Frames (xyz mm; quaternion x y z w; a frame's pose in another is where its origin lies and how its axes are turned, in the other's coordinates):
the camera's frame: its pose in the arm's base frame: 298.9 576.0 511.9 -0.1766 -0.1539 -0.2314 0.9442
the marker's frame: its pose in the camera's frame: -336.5 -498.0 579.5 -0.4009 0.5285 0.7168 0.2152
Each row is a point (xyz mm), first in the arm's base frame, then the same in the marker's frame.
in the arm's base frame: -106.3 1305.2 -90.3
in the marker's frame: 766.3 -428.2 1076.7
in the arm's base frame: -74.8 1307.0 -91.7
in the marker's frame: 755.1 -457.0 1083.1
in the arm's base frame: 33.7 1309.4 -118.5
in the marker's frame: 737.0 -564.6 1107.6
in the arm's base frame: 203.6 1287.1 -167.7
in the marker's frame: 720.5 -741.4 1122.9
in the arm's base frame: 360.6 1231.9 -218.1
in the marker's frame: 716.4 -914.4 1105.4
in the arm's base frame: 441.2 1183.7 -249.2
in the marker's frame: 722.9 -1009.4 1078.9
